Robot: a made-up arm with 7 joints.
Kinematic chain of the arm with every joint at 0, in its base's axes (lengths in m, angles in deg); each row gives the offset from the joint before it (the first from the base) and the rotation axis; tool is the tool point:
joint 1: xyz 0 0 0.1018 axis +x
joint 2: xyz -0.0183 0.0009 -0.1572 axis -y
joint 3: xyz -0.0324 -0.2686 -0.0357 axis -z
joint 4: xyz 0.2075 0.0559 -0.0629 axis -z
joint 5: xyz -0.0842 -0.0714 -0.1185 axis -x
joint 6: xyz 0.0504 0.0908 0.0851 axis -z
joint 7: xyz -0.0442 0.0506 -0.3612 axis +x
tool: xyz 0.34 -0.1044 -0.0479
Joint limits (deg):
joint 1: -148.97..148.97
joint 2: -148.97..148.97
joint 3: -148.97..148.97
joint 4: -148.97..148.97
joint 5: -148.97..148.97
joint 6: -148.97..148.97
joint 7: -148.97..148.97
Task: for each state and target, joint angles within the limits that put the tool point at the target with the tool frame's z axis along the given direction. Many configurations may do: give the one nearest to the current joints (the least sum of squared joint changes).
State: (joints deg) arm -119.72 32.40 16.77 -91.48 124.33 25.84 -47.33
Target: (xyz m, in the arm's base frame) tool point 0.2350 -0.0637 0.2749 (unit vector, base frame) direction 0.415 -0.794 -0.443
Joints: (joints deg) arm -99.76 5.27 20.65 -100.63 148.06 46.10 -59.90
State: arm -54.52 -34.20 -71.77 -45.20 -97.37 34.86 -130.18
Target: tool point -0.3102 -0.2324 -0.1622 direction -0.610 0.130 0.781
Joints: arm -39.47 -4.84 -66.36 -84.89 -86.30 30.28 -128.72
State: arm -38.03 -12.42 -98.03 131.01 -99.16 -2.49 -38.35
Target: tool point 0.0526 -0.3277 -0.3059 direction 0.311 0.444 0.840
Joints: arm -34.23 -16.43 -96.78 117.08 -56.43 4.83 -51.47
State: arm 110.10 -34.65 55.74 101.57 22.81 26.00 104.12
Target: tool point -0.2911 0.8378 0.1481 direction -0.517 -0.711 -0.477
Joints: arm 134.23 -25.54 3.85 76.77 49.33 17.27 104.58
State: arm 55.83 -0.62 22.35 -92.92 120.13 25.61 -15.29
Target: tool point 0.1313 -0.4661 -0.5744 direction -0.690 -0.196 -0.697
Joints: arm 19.62 -53.29 67.08 -64.83 141.51 4.98 -63.23
